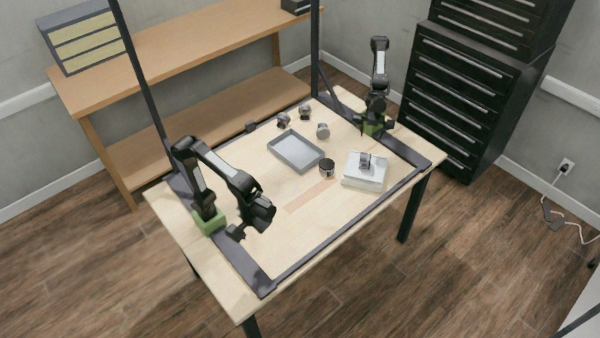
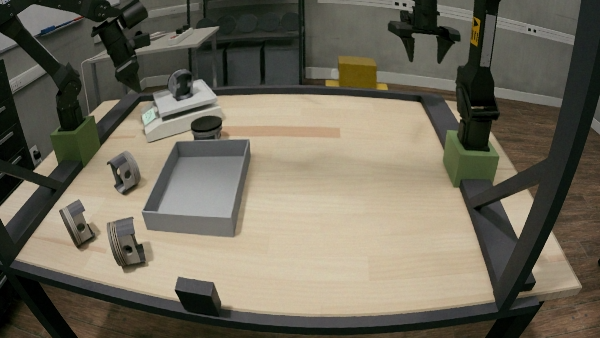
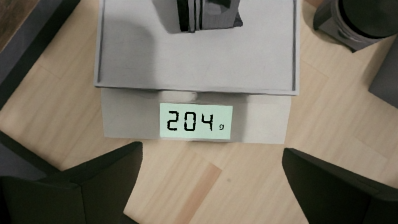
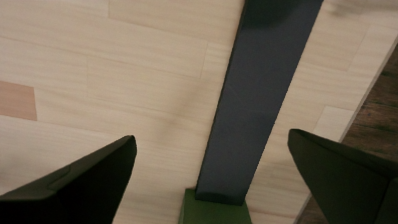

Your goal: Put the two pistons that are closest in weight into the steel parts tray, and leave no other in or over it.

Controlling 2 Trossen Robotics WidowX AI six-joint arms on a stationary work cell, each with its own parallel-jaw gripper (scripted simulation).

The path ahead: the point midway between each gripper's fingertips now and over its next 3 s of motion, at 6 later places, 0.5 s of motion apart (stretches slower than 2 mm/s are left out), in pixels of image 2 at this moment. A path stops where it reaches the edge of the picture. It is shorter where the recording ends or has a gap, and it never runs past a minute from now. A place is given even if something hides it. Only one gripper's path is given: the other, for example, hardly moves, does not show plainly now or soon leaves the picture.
My left gripper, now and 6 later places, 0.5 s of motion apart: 139, 88; 139, 87; 146, 77; 163, 65; 182, 63; 188, 62; 187, 62
